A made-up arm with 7 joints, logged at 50 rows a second.
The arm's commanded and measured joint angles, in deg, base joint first. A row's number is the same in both.
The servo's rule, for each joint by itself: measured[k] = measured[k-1] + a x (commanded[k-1-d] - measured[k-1]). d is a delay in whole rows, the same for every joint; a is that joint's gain. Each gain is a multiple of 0.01, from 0.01 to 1. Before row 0 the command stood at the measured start. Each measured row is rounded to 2 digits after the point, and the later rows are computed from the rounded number. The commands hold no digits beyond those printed.
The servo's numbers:
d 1
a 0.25 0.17 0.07 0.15 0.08 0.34 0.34
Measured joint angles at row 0:
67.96, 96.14, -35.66, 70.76, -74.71, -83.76, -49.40
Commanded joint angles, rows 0 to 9:
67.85, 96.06, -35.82, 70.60, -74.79, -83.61, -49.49
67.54, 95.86, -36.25, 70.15, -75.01, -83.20, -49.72
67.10, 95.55, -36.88, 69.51, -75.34, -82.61, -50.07
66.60, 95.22, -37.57, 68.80, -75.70, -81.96, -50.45
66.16, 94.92, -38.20, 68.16, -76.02, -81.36, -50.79
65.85, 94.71, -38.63, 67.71, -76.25, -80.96, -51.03
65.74, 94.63, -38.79, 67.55, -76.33, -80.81, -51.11
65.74, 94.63, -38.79, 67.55, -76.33, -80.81, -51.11
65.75, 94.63, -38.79, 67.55, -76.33, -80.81, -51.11
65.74, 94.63, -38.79, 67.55, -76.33, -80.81, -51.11
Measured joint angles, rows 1 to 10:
67.96, 96.14, -35.66, 70.76, -74.71, -83.76, -49.40
67.93, 96.13, -35.67, 70.74, -74.72, -83.71, -49.43
67.83, 96.08, -35.71, 70.65, -74.74, -83.54, -49.53
67.65, 95.99, -35.79, 70.48, -74.79, -83.22, -49.71
67.39, 95.86, -35.91, 70.23, -74.86, -82.79, -49.96
67.08, 95.70, -36.07, 69.92, -74.95, -82.30, -50.24
66.77, 95.53, -36.25, 69.59, -75.05, -81.84, -50.51
66.51, 95.38, -36.43, 69.28, -75.15, -81.49, -50.71
66.32, 95.25, -36.60, 69.02, -75.24, -81.26, -50.85
66.18, 95.14, -36.75, 68.80, -75.33, -81.11, -50.94

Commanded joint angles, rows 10 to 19:
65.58, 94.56, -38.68, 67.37, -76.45, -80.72, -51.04
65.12, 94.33, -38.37, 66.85, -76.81, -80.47, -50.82
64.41, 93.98, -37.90, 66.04, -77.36, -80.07, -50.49
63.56, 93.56, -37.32, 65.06, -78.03, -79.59, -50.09
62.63, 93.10, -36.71, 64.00, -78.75, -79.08, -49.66
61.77, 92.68, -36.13, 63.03, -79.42, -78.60, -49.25
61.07, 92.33, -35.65, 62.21, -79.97, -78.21, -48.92
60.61, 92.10, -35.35, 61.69, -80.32, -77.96, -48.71
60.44, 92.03, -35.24, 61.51, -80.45, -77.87, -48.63
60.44, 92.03, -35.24, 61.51, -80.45, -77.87, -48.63
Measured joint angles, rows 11 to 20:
66.07, 95.05, -36.89, 68.61, -75.41, -81.01, -51.00
65.95, 94.97, -37.02, 68.42, -75.49, -80.91, -51.01
65.74, 94.86, -37.11, 68.18, -75.60, -80.76, -50.95
65.41, 94.71, -37.17, 67.86, -75.74, -80.53, -50.79
64.95, 94.51, -37.18, 67.44, -75.92, -80.21, -50.55
64.37, 94.27, -37.15, 66.92, -76.15, -79.83, -50.25
63.72, 94.00, -37.08, 66.34, -76.41, -79.41, -49.91
63.06, 93.72, -36.98, 65.72, -76.69, -79.00, -49.57
62.45, 93.44, -36.87, 65.12, -76.98, -78.65, -49.28
61.95, 93.20, -36.76, 64.58, -77.26, -78.38, -49.06

